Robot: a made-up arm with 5 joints. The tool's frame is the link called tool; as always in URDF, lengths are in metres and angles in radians. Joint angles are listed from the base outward. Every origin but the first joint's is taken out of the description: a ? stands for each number. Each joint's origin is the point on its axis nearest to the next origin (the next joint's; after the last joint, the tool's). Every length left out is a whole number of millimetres.
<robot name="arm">
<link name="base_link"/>
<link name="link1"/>
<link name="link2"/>
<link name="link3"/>
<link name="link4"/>
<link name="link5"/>
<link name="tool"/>
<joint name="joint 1" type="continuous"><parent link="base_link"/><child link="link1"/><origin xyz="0 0 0.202" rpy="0 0 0"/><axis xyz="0 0 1"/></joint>
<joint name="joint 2" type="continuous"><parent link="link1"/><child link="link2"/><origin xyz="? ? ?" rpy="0 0 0"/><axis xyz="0 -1 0"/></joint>
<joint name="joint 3" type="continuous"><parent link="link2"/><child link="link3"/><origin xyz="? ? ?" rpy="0 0 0"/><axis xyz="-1 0 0"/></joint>
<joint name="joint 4" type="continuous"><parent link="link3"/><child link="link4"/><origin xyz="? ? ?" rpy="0 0 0"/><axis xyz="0 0 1"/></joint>
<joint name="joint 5" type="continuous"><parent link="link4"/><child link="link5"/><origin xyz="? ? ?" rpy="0 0 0"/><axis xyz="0 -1 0"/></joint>
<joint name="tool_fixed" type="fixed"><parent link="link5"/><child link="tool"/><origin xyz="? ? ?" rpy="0 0 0"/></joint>
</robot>
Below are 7 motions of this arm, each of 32 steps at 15 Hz.
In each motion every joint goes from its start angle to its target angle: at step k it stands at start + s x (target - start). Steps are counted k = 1, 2, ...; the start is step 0. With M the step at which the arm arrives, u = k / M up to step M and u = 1 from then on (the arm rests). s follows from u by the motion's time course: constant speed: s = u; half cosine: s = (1 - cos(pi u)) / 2; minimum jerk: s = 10 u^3 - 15 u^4 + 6 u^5.
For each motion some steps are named. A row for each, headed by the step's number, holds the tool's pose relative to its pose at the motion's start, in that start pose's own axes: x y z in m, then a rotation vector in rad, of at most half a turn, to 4 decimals.
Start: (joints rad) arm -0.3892 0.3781 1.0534 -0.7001 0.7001
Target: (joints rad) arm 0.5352 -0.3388 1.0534 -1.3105 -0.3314
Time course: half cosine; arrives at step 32
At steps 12, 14, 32:
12: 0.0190 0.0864 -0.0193 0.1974 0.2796 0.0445
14: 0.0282 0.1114 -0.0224 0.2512 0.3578 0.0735
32: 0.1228 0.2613 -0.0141 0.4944 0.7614 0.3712

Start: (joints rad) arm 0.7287 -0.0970 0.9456 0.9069 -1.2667
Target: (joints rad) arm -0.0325 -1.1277 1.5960 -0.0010 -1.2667
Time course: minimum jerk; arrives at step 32
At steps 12, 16, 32:
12: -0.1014 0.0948 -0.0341 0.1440 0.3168 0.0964
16: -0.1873 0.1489 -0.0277 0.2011 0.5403 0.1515
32: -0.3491 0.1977 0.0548 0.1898 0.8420 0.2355

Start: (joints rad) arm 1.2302 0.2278 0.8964 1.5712 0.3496
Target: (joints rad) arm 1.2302 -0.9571 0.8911 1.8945 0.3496
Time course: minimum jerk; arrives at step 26
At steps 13, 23, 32:
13: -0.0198 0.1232 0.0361 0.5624 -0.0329 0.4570
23: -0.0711 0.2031 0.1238 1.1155 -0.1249 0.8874
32: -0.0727 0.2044 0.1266 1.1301 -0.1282 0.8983

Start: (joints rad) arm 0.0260 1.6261 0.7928 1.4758 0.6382
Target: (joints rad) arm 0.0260 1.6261 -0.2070 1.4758 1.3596
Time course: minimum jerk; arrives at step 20
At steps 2, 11, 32:
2: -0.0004 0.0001 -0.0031 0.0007 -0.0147 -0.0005
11: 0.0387 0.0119 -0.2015 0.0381 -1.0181 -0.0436
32: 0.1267 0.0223 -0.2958 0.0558 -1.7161 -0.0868

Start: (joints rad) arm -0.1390 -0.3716 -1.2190 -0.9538 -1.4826
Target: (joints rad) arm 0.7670 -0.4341 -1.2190 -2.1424 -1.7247
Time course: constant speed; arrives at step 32
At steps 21, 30, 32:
21: -0.1639 0.1725 0.0884 0.6009 0.0458 -0.5807
30: -0.2007 0.2756 0.1180 0.8485 -0.0928 -0.7703
32: -0.2056 0.3001 0.1234 0.8998 -0.1363 -0.8040

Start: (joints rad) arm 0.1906 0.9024 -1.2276 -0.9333 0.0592
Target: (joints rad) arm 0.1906 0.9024 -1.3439 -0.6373 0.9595
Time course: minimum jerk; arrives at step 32
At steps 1, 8, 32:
1: 0.0000 0.0000 0.0000 0.0000 -0.0002 0.0001
8: 0.0026 0.0004 -0.0085 0.0105 -0.0836 0.0297
32: 0.0335 0.0205 -0.0675 0.2223 -0.8105 0.2240

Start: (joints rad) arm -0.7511 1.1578 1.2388 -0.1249 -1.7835
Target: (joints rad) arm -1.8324 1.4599 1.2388 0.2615 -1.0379
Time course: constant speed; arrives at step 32
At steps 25, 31, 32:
25: -0.1161 -0.2314 -0.1155 -0.0580 -0.3701 -0.8043
31: -0.1720 -0.2687 -0.1448 -0.1479 -0.4248 -0.9903
32: -0.1822 -0.2739 -0.1495 -0.1656 -0.4321 -1.0204

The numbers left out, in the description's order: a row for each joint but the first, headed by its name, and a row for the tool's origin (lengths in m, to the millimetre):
joint 2: -0.019 -0.213 0
joint 3: -0.034 0 -0.395
joint 4: 0 -0.317 -0.077
joint 5: 0.032 -0.022 0
tool: -0.052 0 -0.033

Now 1 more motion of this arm.
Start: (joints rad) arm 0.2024 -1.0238 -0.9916 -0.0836 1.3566
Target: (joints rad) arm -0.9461 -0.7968 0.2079 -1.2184 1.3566
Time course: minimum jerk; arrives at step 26
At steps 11, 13, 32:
11: -0.1263 0.0142 -0.0004 -0.5031 -0.2337 -0.0882
13: -0.1740 0.0372 0.0101 -0.7267 -0.3215 -0.1492
32: -0.3245 0.2105 0.0780 -1.6081 -0.5520 -0.4374

